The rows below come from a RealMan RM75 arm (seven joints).
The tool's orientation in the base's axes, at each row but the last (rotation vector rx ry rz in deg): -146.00, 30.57, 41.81; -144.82, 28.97, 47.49; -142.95, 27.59, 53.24; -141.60, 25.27, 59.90; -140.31, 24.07, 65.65; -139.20, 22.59, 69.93; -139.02, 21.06, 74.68; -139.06, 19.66, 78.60; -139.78, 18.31, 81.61; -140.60, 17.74, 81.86; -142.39, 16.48, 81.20; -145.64, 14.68, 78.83
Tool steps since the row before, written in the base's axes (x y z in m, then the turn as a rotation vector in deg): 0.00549, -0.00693, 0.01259, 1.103, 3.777, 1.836; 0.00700, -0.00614, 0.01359, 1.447, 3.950, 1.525; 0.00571, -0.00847, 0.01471, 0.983, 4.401, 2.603; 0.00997, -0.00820, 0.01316, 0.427, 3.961, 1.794; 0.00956, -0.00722, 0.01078, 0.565, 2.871, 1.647; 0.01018, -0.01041, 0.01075, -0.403, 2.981, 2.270; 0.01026, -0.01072, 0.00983, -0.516, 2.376, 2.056; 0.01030, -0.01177, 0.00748, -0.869, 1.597, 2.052; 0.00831, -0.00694, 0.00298, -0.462, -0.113, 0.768; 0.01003, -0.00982, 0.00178, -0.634, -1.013, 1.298; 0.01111, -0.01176, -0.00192, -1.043, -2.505, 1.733; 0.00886, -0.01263, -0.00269, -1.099, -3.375, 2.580
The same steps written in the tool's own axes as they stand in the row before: -0.00117, -0.00056, -0.01533, -1.082, -4.205, 0.042; -0.00194, -0.00192, -0.01625, -0.664, -4.421, 0.195; -0.00448, 0.00054, -0.01733, -1.803, -4.884, -0.067; -0.00200, -0.00064, -0.01831, -1.525, -4.056, 0.561; -0.00178, -0.00027, -0.01601, -1.218, -3.129, 0.036; -0.00204, 0.00264, -0.01779, -2.293, -2.960, 0.426; -0.00210, 0.00379, -0.01726, -2.140, -2.330, 0.360; -0.00068, 0.00578, -0.01633, -2.280, -1.487, 0.327; 0.00171, 0.00325, -0.01061, -0.890, 0.151, -0.025; 0.00374, 0.00571, -0.01239, -1.399, 0.978, -0.447; 0.00772, 0.00804, -0.01189, -1.920, 2.454, -0.812; 0.00756, 0.01006, -0.00932, -2.627, 3.194, -1.467
